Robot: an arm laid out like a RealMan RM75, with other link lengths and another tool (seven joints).
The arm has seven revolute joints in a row. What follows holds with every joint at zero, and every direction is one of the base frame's.
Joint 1 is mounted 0.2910 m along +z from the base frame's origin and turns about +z.
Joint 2 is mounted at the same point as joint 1 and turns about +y.
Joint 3 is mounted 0.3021 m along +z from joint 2 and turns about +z.
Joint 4 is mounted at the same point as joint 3 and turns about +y.
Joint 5 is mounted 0.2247 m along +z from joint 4 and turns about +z.
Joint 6 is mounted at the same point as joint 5 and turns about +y.
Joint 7 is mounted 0.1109 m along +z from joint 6 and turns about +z.
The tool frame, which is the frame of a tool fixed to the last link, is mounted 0.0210 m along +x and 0.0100 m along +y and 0.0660 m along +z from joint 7; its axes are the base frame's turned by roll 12.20, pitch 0.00 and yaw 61.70 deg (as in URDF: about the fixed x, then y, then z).
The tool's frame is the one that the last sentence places.
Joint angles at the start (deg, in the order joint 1, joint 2, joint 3, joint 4, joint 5, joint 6, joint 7):
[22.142, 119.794, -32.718, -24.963, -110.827, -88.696, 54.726]
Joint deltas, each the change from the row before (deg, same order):
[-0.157, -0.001, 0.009, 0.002, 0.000, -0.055, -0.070]
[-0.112, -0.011, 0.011, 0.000, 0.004, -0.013, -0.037]
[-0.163, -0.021, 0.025, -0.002, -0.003, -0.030, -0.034]
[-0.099, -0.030, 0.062, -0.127, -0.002, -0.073, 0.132]
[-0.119, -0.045, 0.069, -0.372, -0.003, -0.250, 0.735]
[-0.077, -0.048, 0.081, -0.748, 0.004, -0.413, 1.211]
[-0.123, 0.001, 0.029, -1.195, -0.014, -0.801, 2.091]
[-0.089, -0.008, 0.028, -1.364, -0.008, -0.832, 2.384]
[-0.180, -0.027, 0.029, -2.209, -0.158, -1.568, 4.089]
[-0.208, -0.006, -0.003, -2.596, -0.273, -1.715, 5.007]
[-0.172, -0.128, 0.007, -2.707, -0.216, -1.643, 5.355]
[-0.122, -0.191, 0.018, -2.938, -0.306, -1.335, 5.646]
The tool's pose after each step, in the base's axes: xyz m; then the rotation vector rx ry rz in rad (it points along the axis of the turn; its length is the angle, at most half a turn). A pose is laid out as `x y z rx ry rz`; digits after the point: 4 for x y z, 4 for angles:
0.3568 0.2993 -0.0393 -2.0209 1.9567 0.8334
0.3574 0.2986 -0.0392 -2.0190 1.9574 0.8332
0.3584 0.2976 -0.0390 -2.0162 1.9588 0.8329
0.3589 0.2973 -0.0382 -2.0133 1.9601 0.8335
0.3592 0.2972 -0.0363 -2.0071 1.9698 0.8351
0.3588 0.2979 -0.0331 -2.0006 1.9816 0.8377
0.3573 0.2982 -0.0289 -1.9930 2.0054 0.8419
0.3556 0.2990 -0.0240 -1.9841 2.0316 0.8452
0.3524 0.2991 -0.0162 -1.9715 2.0810 0.8467
0.3488 0.2987 -0.0075 -1.9527 2.1447 0.8412
0.3455 0.2987 0.0024 -1.9270 2.2115 0.8307
0.3427 0.2997 0.0132 -1.8919 2.2774 0.8113

